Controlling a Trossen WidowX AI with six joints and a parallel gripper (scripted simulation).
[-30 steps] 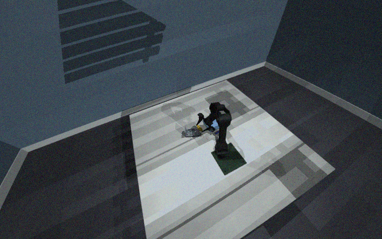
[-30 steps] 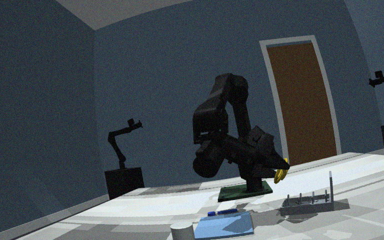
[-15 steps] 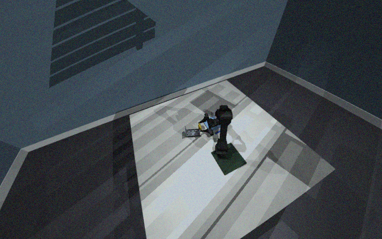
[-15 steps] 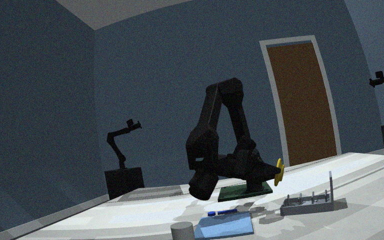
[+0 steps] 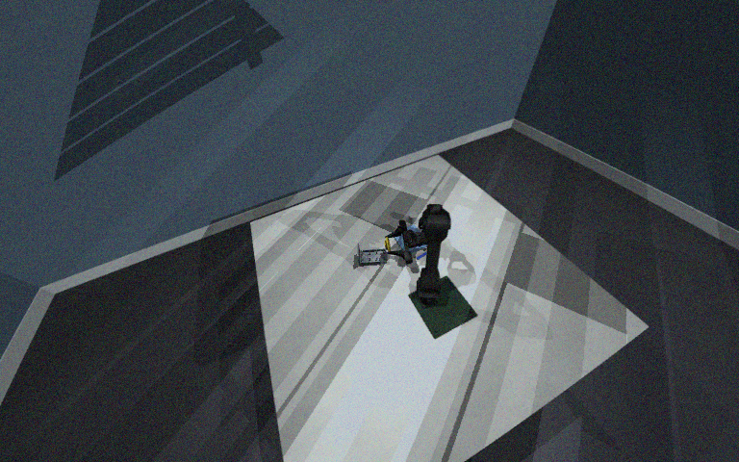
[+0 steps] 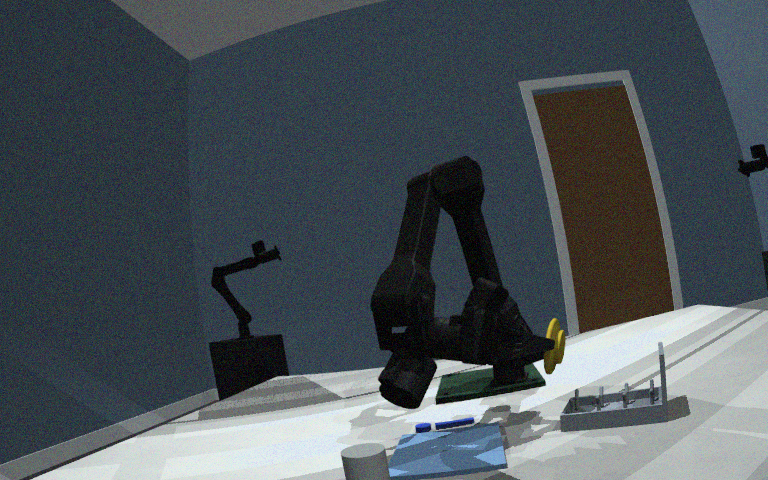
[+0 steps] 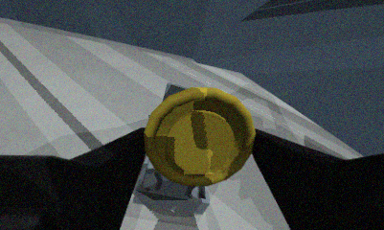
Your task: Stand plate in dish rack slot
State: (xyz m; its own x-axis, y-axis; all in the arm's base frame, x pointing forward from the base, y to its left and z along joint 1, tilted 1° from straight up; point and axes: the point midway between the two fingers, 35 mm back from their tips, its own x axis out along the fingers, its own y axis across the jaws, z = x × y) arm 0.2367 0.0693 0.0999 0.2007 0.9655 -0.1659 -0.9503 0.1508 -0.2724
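Right now the grey dish rack is 80 mm below my gripper tip, 60 mm to the left of it and 20 mm ahead of it. Also, from my gripper tip: blue mat: 140 mm to the right, 100 mm below, 70 mm ahead; yellow plate: 10 mm to the right.
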